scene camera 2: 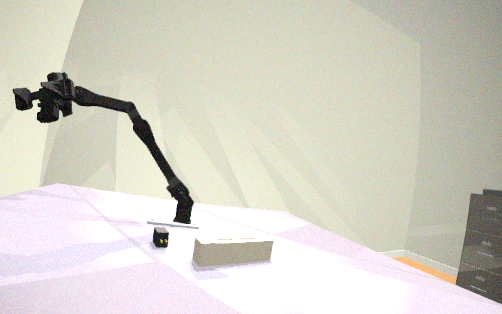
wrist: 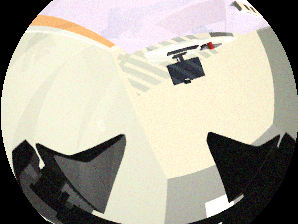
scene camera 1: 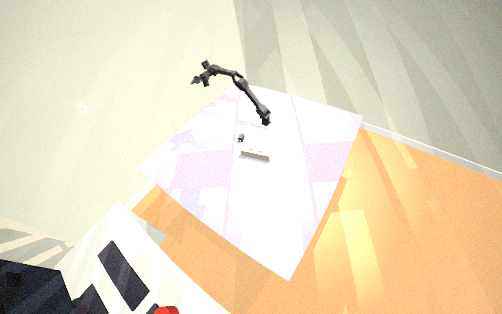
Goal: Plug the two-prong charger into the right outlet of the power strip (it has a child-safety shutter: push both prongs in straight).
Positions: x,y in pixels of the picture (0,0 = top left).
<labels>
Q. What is my gripper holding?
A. Nothing.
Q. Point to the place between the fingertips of my gripper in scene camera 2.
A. At 27,87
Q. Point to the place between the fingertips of my gripper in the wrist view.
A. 168,138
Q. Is my gripper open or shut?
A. Open.
</labels>
